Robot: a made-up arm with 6 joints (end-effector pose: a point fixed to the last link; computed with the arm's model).
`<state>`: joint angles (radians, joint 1 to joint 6).
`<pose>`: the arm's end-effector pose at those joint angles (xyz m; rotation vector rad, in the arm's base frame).
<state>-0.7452 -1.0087 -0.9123 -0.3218 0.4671 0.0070</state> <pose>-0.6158 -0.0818 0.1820 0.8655 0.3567 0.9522</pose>
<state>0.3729 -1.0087 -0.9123 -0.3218 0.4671 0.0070</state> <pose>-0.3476 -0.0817 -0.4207 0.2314 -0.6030 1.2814</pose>
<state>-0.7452 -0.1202 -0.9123 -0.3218 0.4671 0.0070</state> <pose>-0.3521 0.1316 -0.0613 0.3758 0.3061 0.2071</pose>
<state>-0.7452 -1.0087 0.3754 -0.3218 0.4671 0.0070</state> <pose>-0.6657 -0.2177 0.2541 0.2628 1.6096 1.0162</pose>
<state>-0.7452 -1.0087 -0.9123 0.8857 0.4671 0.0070</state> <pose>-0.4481 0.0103 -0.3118 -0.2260 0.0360 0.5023</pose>
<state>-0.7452 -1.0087 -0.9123 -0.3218 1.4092 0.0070</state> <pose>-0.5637 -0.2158 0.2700 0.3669 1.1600 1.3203</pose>
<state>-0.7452 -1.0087 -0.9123 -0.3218 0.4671 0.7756</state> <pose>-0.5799 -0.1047 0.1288 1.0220 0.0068 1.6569</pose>
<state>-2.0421 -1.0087 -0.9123 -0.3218 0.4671 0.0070</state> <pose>-0.0828 -0.0818 0.7113 1.4025 1.4494 0.2619</pose>
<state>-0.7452 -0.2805 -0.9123 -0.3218 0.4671 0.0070</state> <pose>-0.4084 0.1183 -0.0094 0.4657 0.3180 0.3403</pose>
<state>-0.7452 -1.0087 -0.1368 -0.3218 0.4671 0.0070</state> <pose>-0.6648 -0.1672 0.2082 0.5361 1.1222 1.0263</pose>
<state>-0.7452 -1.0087 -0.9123 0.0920 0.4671 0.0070</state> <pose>-0.6002 0.0110 0.0151 0.4848 0.2479 0.8126</pose>
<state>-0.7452 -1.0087 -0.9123 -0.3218 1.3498 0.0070</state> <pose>-0.5704 -0.2103 0.2632 0.4032 1.1101 1.3013</pose>
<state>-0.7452 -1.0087 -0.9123 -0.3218 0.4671 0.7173</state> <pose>-0.5836 -0.1045 0.1326 1.0128 0.0363 1.6040</pose>
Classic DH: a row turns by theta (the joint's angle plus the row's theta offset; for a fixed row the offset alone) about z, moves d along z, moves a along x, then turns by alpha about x. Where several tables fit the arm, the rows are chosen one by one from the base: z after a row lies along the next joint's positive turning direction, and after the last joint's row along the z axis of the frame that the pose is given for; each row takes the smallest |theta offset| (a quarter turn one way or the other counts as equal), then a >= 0, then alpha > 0; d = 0 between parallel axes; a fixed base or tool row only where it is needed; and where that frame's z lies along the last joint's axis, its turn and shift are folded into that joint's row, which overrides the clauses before.
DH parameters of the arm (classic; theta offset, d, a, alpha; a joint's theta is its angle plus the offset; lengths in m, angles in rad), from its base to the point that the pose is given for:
base (fixed): 0 0.095 0 1.5708
joint 1: 0 0.352 -0.108 1.5708
joint 2: 0 0.237 -0.054 1.5708
joint 3: 1.5708 0.021 0.083 -1.5708
joint 4: 0 -0.116 0.105 1.5708
joint 5: 1.5708 0.389 0.03 -1.5708
joint 6: -0.4439 0 0.0908 0
tool (fixed): -2.6976 -0.148 0 0

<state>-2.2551 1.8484 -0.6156 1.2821 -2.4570 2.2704</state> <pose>-0.2632 -0.7051 0.4290 -0.4420 -0.5266 -1.5560</pose>
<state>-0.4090 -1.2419 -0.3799 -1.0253 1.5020 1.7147</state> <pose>-0.3846 -0.4117 0.1358 -1.3626 -0.7821 -1.7124</pose>
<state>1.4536 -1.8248 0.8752 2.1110 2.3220 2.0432</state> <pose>0.4862 -0.6158 0.1214 -1.2364 0.1256 -0.5443</pose>
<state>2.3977 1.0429 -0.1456 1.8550 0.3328 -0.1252</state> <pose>0.7421 -0.4857 0.3383 0.5051 -0.5377 -1.9336</pose>
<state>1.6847 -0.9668 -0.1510 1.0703 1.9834 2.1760</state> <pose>0.6178 -0.2849 -0.0639 -0.5696 0.2849 1.0373</pose>
